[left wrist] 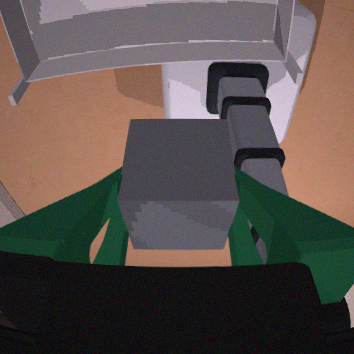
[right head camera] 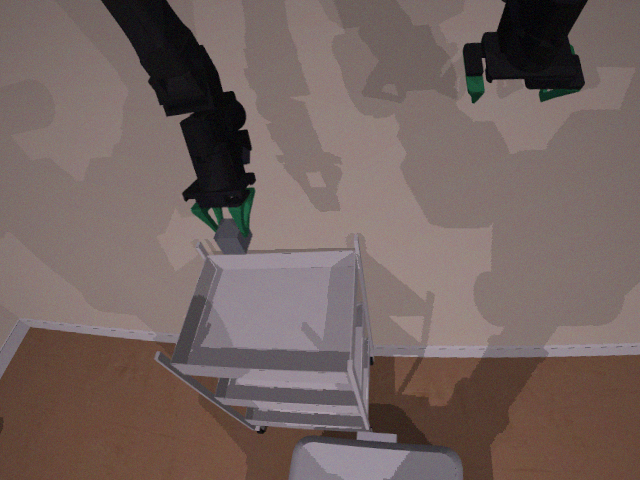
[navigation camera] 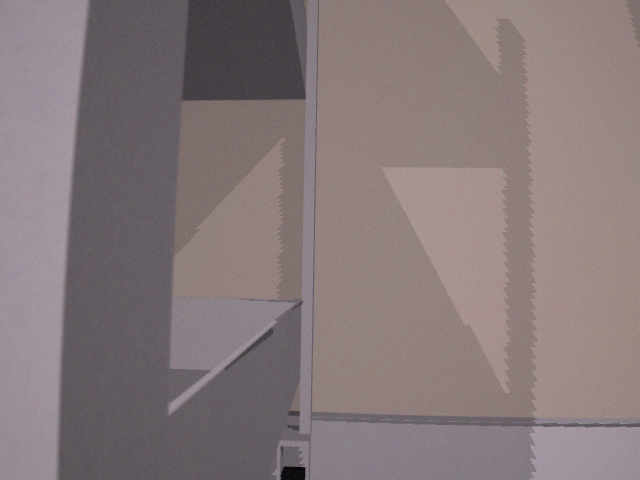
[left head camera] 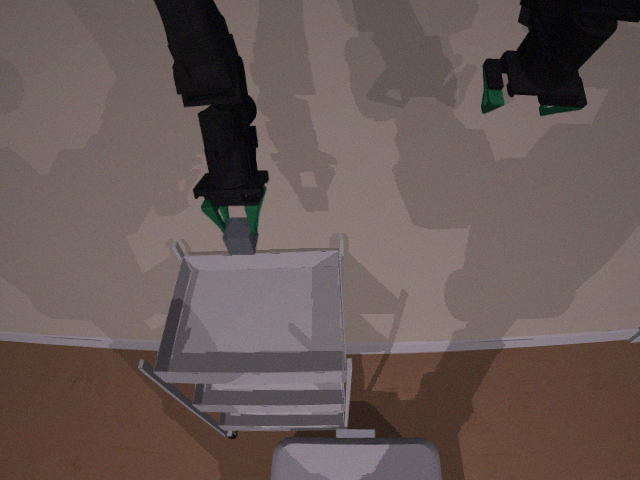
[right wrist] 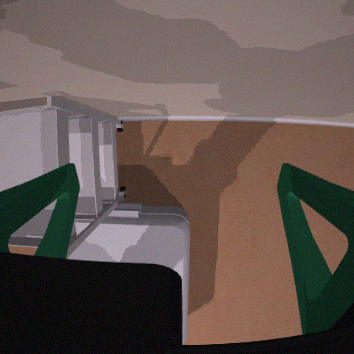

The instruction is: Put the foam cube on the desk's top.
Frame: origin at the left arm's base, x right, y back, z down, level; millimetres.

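Seen in the pictures: left gripper, between the fingertips: (left wrist: 178, 176) (right head camera: 234, 236) (left head camera: 242, 235); right gripper, between the fingertips: (right head camera: 506, 98) (left head camera: 511, 111) (right wrist: 177, 174).
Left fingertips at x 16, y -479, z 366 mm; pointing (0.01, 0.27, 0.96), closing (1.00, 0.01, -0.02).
A point is followed by its place in that frame.
The grey foam cube (left head camera: 240, 242) @(x 21, y -453, z 352 mm) (right head camera: 232, 240) @(x 27, y -453, z 347 mm) (left wrist: 179, 160) @(x 17, y -497, z 359 mm) is held between the green fingers of my left gripper (left head camera: 240, 230) @(x 16, y -479, z 366 mm) (right head camera: 230, 230) @(x 16, y -479, z 366 mm) (left wrist: 178, 176) @(x 16, y -479, z 366 mm), which is shut on it. In both head camera views, the cube appears at the far edge of the cart's top tray, overlapping its rim. In the left wrist view, it is raised above the floor, with the tray beyond it. My right gripper (left head camera: 514, 112) @(x 446, y -600, z 212 mm) (right head camera: 508, 99) @(x 446, y -600, z 212 mm) (right wrist: 177, 174) @(x 446, y -600, z 212 mm) is open and empty, away at the upper right in both head camera views. I cannot make out a desk in these views.
A white three-tier cart (left head camera: 258, 377) @(x -4, y -361, z 704 mm) (right head camera: 268, 374) @(x 2, y -361, z 706 mm) (right wrist: 62, 150) @(x 179, y -594, z 710 mm) (navigation camera: 308, 206) @(x 179, y -689, z 1123 mm) has a walled top tray and upright posts. My white base (left head camera: 356, 462) @(x 226, y -245, z 1150 mm) (right head camera: 377, 465) @(x 234, y -249, z 1150 mm) (right wrist: 150, 235) @(x 337, y -256, z 1150 mm) is close to it. A beige wall (left head camera: 361, 206) @(x 227, y -722, z 542 mm) with a white skirting board (left head camera: 413, 347) @(x 481, y -713, z 1352 mm) stands behind the cart.
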